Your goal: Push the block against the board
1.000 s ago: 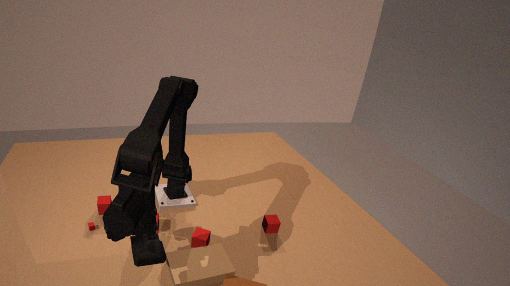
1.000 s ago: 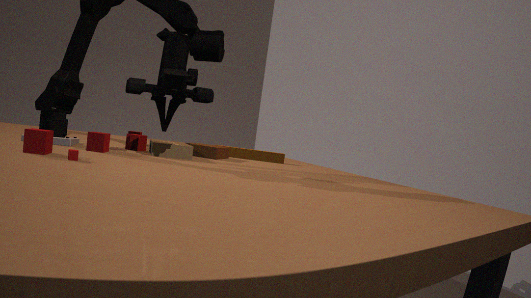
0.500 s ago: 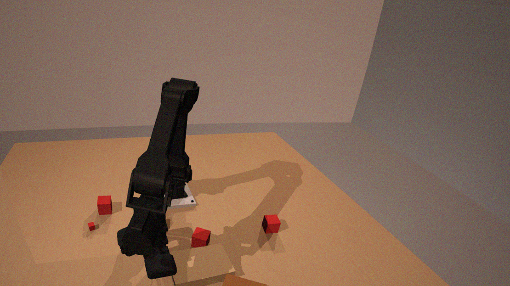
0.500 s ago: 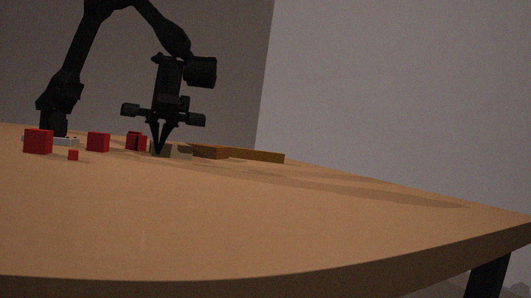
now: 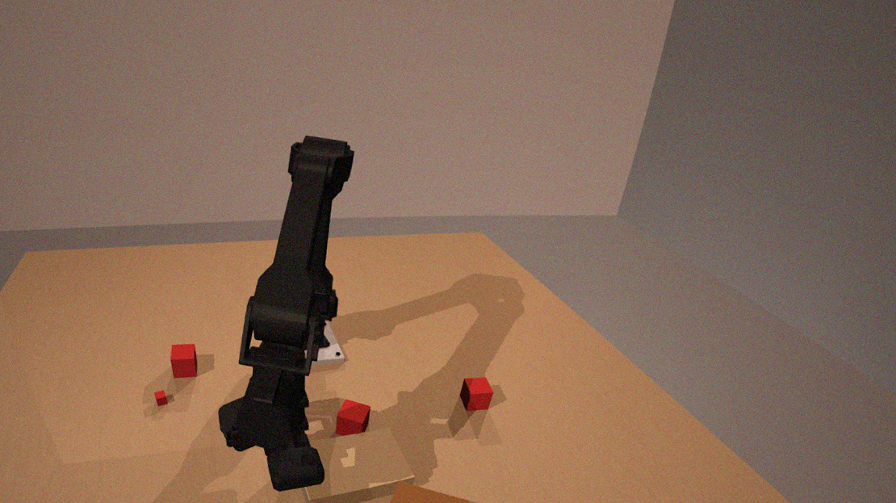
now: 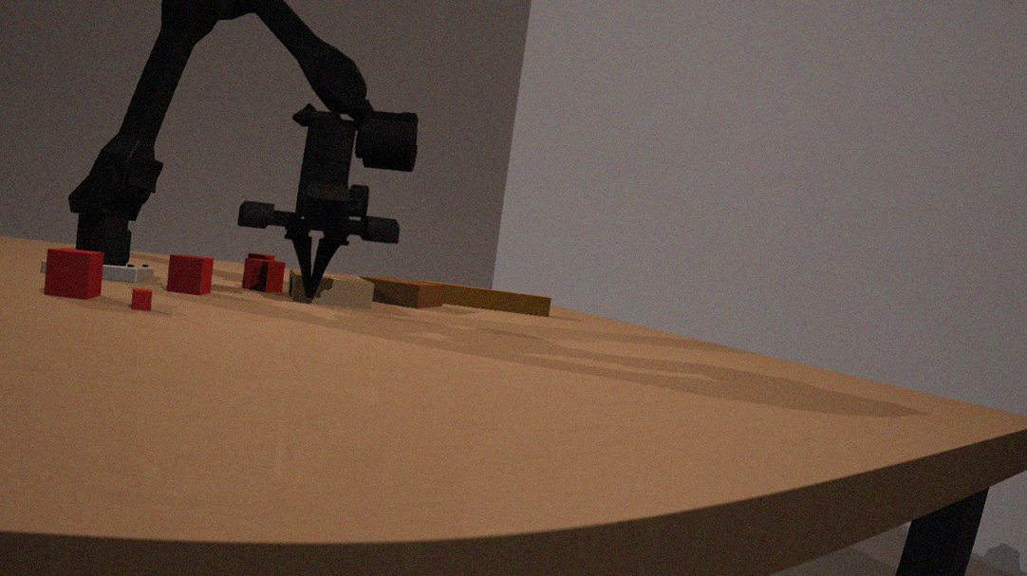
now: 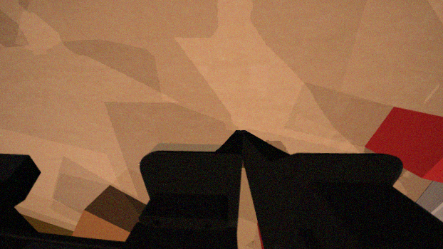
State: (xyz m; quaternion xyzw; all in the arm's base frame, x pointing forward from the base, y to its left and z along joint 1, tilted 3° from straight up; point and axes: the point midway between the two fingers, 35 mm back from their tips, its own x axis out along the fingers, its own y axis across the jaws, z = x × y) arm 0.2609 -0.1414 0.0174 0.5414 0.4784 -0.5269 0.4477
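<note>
Right now the tan block is 80 mm to the left of my gripper tip, 40 mm ahead of it and 10 mm above it. The rest, counted from my gripper tip: brown square block (170 mm ahead, 120 mm to the left, 10 mm above); tiny red cube (190 mm behind, 150 mm to the right); orange board (320 mm ahead, 150 mm to the left, 10 mm above).
</note>
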